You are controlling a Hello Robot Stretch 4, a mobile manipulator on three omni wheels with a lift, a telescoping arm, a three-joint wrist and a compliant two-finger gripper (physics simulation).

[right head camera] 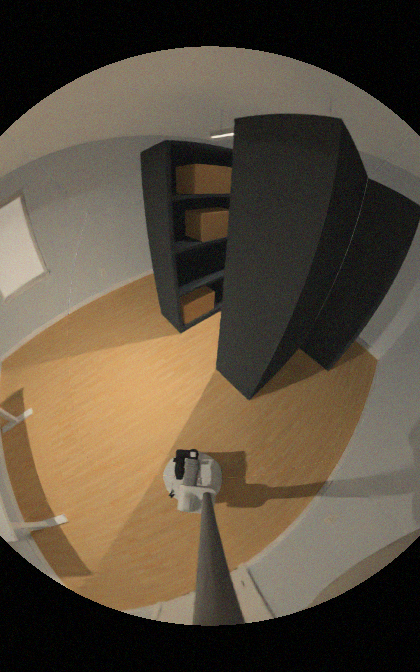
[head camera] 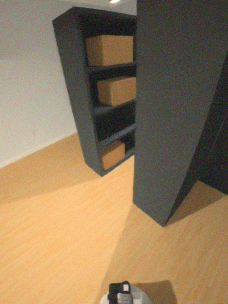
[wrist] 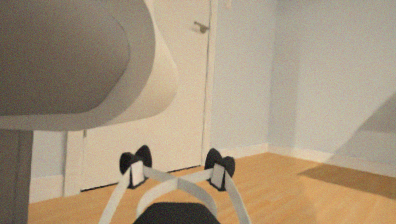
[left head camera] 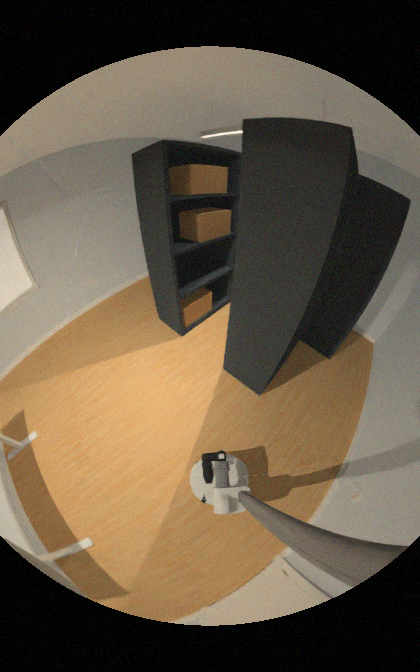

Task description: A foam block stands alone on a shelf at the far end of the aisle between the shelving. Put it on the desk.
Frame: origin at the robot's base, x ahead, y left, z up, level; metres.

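Where they show: gripper, fingertip midpoint: (wrist: 178, 159).
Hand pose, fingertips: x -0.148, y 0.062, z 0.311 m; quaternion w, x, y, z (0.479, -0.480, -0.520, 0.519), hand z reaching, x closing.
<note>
After its pixels a point has its place.
The foam block does not show in any view. An open dark shelf unit (head camera: 75, 90) {x 1.628, y 0.519, z 1.205 m} (left head camera: 155, 240) (right head camera: 160, 240) stands ahead on the left. A nearer tall dark unit (head camera: 170, 100) {x 0.860, y -0.267, z 1.285 m} (left head camera: 280, 250) (right head camera: 270, 250) hides its right part and most of the aisle between them. Part of the white desk shows at the lower left of both side head views, with its foot bars (left head camera: 70, 549) (right head camera: 45, 522) on the floor. My gripper (wrist: 178, 159) {x -0.148, y 0.062, z 0.311 m} is open in the wrist view, with its two fingertips apart and no object between them. The arm is drawn in over the base.
Brown boxes (head camera: 110, 50) {x 1.734, y 0.110, z 1.556 m} (left head camera: 205, 225) (right head camera: 197, 305) sit on several shelves of the open unit. Another dark unit (left head camera: 360, 260) (right head camera: 370, 270) stands behind the nearer one on the right. A pale door (wrist: 190, 100) {x -1.320, y 0.031, z 0.420 m} and a wall corner show in the wrist view.
</note>
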